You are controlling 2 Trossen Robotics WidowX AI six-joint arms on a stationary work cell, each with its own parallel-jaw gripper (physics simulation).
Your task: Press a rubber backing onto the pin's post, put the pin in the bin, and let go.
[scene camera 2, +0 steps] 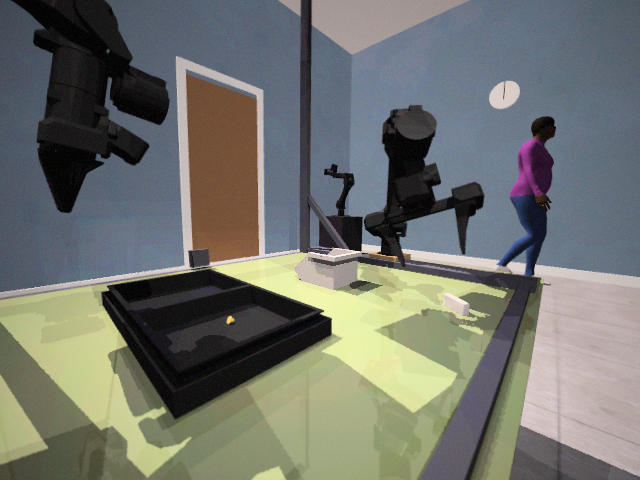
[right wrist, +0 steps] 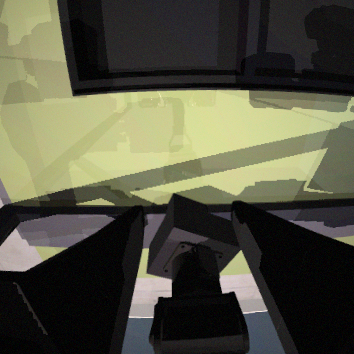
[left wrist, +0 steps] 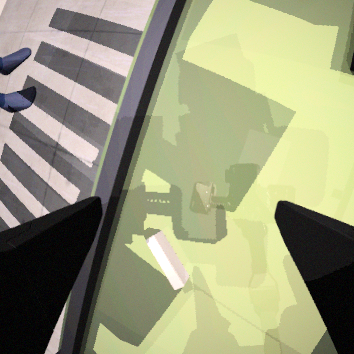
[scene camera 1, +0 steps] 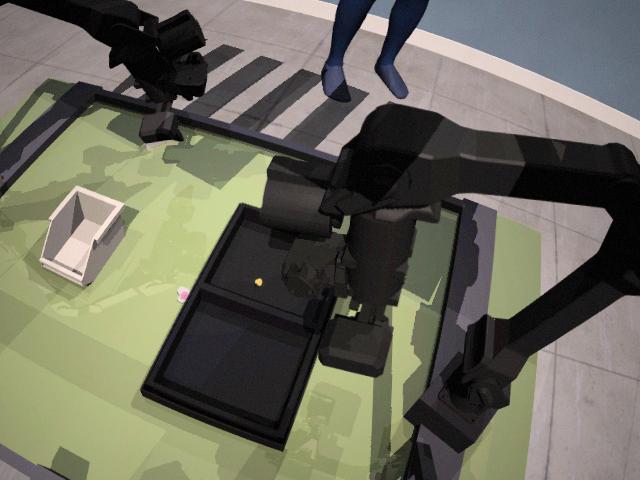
Labels:
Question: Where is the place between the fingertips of my right gripper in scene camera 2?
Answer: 63,211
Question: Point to a white bin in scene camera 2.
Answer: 339,268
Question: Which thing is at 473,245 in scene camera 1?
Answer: A dark raised rim.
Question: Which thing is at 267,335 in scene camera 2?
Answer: A black tray.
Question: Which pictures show my left gripper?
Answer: Scene camera 2, the left wrist view and scene camera 1 only.

